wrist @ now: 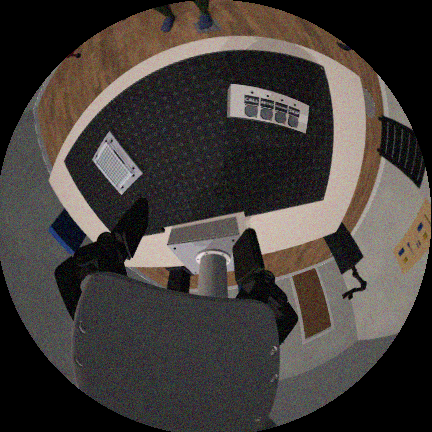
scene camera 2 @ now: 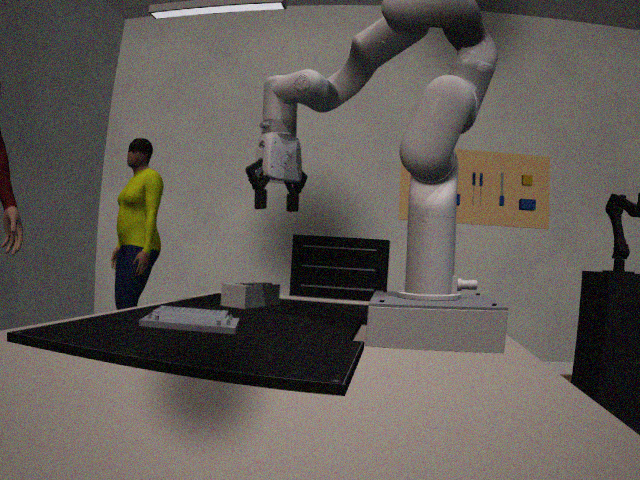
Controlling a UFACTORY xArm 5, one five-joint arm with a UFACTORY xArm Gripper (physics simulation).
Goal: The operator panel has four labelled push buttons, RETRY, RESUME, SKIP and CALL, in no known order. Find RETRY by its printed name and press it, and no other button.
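Seen in the pictures: gripper, between the fingertips: (wrist: 194, 225) (scene camera 2: 276, 210); arm's base, origin of its link: (wrist: 212, 257) (scene camera 2: 428, 297).
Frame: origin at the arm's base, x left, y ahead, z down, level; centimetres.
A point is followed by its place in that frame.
Observation:
The operator panel (scene camera 2: 240, 296) @[y 39.4, x -20.0, z 4.0 cm] (wrist: 237, 103) @[y 40.1, x -21.7, z 1.4 cm] is a pale box on the dark mat, at the upper right in the wrist view. Its four round grey buttons stand in a row: first (wrist: 251, 110) @[y 38.1, x -23.6, z 1.1 cm], second (wrist: 266, 115) @[y 36.5, x -26.1, z 1.1 cm], third (wrist: 280, 118) @[y 35.5, x -28.9, z 1.2 cm] and fourth (wrist: 293, 120) @[y 34.7, x -31.9, z 1.1 cm] from the left. Each has a dark label above it. The leftmost label seems to read CALL; the others are too blurred to read surely, so I cannot tell which is RETRY. My gripper (scene camera 2: 276, 208) @[y 31.4, x -11.6, z -15.7 cm] (wrist: 194, 225) @[y 31.4, x -11.6, z -15.7 cm] is open and empty, high above the mat and well apart from the panel.
A flat pale plate with a ribbed top (scene camera 2: 188, 319) @[y 42.3, x 16.1, z 5.0 cm] (wrist: 114, 164) @[y 42.6, x 10.7, z 4.7 cm] lies on the dark mat (scene camera 2: 289, 356) @[y 24.4, x 30.5, z 6.7 cm] (wrist: 200, 165) @[y 29.6, x -9.4, z 6.7 cm], apart from the panel. The robot's base block (scene camera 2: 436, 329) @[y 0.9, x 13.5, z 4.4 cm] (wrist: 204, 235) @[y 10.8, x -1.8, z 1.9 cm] stands at the mat's edge. A person in yellow (scene camera 2: 139, 217) stands beyond the table.

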